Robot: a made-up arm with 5 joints. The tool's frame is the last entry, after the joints. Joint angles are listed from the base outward. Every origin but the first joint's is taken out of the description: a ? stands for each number. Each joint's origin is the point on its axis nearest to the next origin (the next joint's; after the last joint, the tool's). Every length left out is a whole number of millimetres.
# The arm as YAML. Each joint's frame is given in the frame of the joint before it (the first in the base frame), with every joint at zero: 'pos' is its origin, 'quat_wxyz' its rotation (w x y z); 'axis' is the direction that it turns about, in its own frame. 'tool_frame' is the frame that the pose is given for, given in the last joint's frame.
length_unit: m
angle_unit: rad
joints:
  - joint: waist
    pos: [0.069, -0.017, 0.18]
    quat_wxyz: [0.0, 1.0, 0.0, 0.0]
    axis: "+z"
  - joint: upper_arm
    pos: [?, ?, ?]
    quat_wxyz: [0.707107, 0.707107, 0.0, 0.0]
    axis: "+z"
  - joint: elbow
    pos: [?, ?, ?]
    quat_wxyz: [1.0, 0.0, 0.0, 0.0]
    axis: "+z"
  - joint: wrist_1
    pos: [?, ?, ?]
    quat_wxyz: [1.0, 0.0, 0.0, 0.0]
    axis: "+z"
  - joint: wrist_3
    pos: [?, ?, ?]
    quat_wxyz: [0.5, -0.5, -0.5, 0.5]
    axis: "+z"
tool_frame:
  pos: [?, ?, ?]
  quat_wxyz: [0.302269, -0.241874, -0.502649, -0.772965]
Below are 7 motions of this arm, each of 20 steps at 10 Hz.
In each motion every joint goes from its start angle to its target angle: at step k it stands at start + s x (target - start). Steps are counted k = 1, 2, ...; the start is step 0. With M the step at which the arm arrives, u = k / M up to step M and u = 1 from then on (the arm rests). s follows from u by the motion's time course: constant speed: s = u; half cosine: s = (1 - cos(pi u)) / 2; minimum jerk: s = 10 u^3 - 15 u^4 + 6 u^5.
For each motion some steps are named. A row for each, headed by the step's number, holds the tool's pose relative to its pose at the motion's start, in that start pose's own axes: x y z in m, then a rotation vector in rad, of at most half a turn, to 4 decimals.
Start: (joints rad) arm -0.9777 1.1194 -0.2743 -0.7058 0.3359
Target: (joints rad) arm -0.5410 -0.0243 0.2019 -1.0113 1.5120
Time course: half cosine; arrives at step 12
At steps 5, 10, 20:
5: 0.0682 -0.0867 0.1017 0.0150 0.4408 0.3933
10: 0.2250 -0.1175 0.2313 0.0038 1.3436 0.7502
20: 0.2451 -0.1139 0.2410 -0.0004 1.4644 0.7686

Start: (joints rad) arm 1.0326 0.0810 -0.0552 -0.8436 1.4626
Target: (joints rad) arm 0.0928 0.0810 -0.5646 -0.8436 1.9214
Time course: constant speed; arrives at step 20
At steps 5, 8, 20:
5: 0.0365 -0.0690 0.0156 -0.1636 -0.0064 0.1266
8: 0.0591 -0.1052 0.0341 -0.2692 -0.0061 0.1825
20: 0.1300 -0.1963 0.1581 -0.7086 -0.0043 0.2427

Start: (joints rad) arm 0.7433 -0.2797 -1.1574 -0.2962 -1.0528
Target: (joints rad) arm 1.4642 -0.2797 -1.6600 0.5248 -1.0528
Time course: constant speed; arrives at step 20
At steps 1, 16, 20:
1: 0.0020 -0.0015 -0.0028 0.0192 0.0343 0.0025
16: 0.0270 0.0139 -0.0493 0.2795 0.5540 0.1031
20: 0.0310 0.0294 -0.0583 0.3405 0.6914 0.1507

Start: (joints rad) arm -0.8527 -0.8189 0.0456 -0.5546 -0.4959
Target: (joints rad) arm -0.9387 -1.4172 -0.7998 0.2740 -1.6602
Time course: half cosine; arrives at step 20
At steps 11, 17, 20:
11: 0.1792 -0.0814 -0.1145 -0.3497 -0.7196 -0.0658
17: 0.3393 -0.0780 -0.1338 -0.4779 -1.2002 -0.1837
20: 0.3636 -0.0731 -0.1322 -0.4900 -1.2716 -0.2070

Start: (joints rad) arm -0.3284 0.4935 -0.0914 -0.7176 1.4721
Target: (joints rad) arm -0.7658 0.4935 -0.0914 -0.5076 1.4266
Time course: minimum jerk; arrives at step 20
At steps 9, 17, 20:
9: 0.0504 -0.0414 -0.0143 -0.0089 -0.1655 0.1166
17: 0.1313 -0.0876 -0.0210 -0.0028 -0.3837 0.2917
20: 0.1354 -0.0894 -0.0209 -0.0020 -0.3935 0.3003

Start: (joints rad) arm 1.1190 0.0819 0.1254 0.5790 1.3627
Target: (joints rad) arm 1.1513 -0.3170 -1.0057 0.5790 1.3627
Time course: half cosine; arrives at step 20
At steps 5, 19, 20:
5: 0.0252 0.0082 0.0569 -0.1656 0.1411 0.0537
19: 0.2724 0.2312 0.2151 -1.1101 0.9743 0.3624
20: 0.2743 0.2334 0.2147 -1.1169 0.9805 0.3647

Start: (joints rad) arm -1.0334 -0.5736 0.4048 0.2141 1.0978
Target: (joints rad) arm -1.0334 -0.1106 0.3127 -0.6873 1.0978
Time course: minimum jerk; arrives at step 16
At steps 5, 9, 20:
5: -0.0098 -0.0085 -0.0061 -0.0693 0.0468 0.0461
9: -0.0312 -0.0232 -0.0233 -0.2371 0.1602 0.1578
20: -0.0469 -0.0287 -0.0414 -0.3849 0.2601 0.2562

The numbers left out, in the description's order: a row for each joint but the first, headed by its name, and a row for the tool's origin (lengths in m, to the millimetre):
upper_arm: 0.028 -0.012 0.0
elbow: 0.004 -0.165 0.0
wrist_1: 0.22 -0.007 0.0
wrist_3: 0.066 0.006 0.0
tool: 0.023 0.021 0.0

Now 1 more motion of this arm.
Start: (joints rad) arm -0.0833 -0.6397 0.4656 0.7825 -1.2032
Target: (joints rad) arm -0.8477 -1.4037 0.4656 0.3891 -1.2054
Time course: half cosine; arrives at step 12
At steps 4, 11, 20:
4: 0.0150 0.0497 -0.0026 0.3021 -0.1636 -0.0431
11: 0.1011 0.1458 0.0606 1.0041 -0.7905 -0.4036
20: 0.1036 0.1464 0.0629 1.0157 -0.8074 -0.4157

